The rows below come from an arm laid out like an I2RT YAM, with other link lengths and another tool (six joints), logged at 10 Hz.
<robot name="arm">
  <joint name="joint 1" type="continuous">
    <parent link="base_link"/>
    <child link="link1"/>
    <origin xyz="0 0 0.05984"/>
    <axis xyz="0 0 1"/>
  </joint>
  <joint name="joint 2" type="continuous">
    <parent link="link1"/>
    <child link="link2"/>
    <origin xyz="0.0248 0.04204 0.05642" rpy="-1.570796 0 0"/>
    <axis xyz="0 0 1"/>
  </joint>
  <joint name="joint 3" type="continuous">
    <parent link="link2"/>
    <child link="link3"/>
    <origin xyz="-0.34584 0 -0.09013" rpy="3.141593 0 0"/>
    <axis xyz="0 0 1"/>
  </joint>
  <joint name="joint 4" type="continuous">
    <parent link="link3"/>
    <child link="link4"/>
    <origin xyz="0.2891 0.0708 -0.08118"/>
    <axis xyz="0 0 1"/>
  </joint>
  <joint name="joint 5" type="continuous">
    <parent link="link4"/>
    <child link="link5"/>
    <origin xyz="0.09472 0.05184 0.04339" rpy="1.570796 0 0"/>
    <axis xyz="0 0 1"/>
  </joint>
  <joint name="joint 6" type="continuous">
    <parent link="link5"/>
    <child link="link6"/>
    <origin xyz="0.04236 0 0.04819" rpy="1.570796 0 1.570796"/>
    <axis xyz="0 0 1"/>
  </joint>
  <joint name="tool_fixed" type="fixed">
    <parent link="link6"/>
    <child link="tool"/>
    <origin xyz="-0.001 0.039 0.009" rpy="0 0.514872 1.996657"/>
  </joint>
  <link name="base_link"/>
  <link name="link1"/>
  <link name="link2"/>
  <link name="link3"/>
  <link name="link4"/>
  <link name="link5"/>
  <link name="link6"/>
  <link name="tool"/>
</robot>
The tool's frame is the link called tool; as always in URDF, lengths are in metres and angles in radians. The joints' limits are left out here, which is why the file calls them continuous.
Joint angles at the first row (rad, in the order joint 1, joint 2, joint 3, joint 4, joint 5, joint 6):
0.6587 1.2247 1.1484 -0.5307 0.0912 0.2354
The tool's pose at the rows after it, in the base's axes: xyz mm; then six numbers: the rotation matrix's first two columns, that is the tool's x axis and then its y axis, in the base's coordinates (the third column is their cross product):
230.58, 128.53, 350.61, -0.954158, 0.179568, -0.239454, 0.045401, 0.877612, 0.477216
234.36, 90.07, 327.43, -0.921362, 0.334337, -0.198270, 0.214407, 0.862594, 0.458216
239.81, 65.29, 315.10, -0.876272, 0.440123, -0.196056, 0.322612, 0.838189, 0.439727
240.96, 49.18, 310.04, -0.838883, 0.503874, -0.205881, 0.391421, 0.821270, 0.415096
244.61, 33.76, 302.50, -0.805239, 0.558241, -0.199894, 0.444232, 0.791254, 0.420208
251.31, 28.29, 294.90, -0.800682, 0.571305, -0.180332, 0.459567, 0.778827, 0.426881
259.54, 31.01, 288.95, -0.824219, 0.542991, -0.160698, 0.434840, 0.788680, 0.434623
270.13, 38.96, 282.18, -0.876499, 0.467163, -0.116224, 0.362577, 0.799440, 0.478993
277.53, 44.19, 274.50, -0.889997, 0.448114, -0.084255, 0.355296, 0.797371, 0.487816
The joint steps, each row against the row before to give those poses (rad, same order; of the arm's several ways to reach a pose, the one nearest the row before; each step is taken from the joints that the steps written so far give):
-0.1393 -0.1037 -0.1316 -0.0354 0.0109 0.0717
-0.1412 -0.0280 -0.0760 -0.0039 0.0158 0.0232
-0.0959 -0.0047 -0.0385 0.0171 0.0285 0.0067
-0.0562 -0.0052 -0.0159 0.0002 0.0358 -0.0025
-0.0664 0.0030 -0.0236 0.0250 -0.0070 0.0043
-0.0310 0.0242 -0.0114 0.0249 -0.0256 0.0002
0.0000 0.0331 -0.0015 0.0260 -0.0405 -0.0134
0.0051 0.0447 0.0007 0.0389 -0.1126 -0.0196
0.0088 0.0380 0.0007 0.0159 -0.0287 0.0071

